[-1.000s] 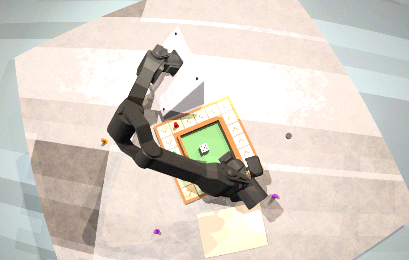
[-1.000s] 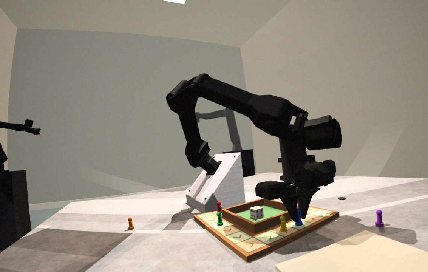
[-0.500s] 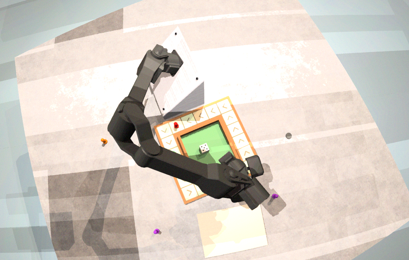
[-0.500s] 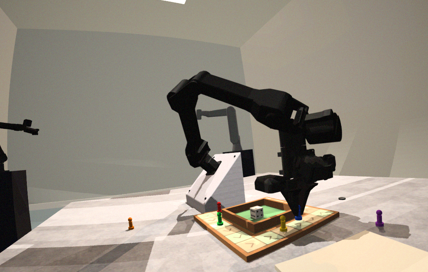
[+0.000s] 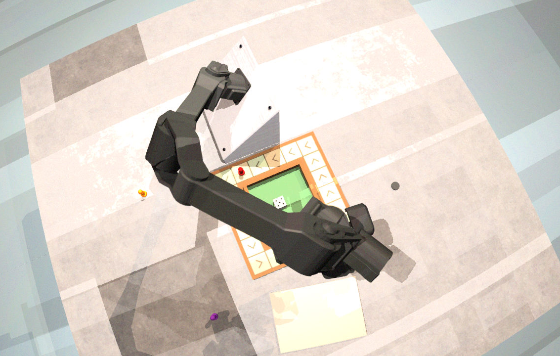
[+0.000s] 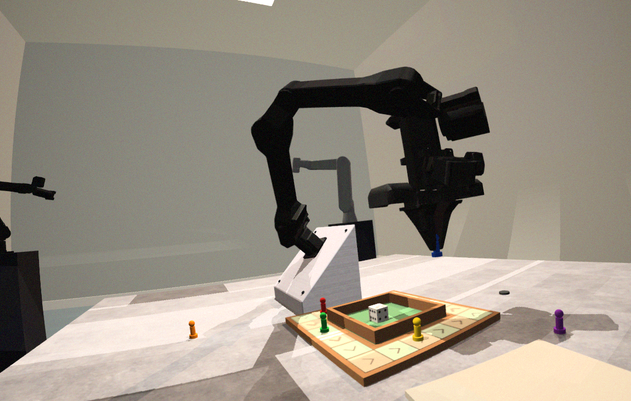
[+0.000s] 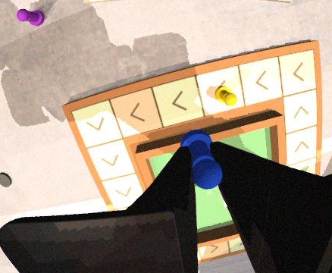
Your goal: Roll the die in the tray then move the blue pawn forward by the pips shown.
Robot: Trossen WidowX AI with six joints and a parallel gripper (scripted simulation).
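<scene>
The yellow pawn lies 1 cm behind my gripper tip, 4 cm to the right of it and 11 cm below it. Also, from my gripper tip: blue pawn (1 cm above); white die (12 cm behind, 2 cm to the right, 11 cm below); cream sheet (16 cm ahead, 7 cm to the right, 14 cm below).
</scene>
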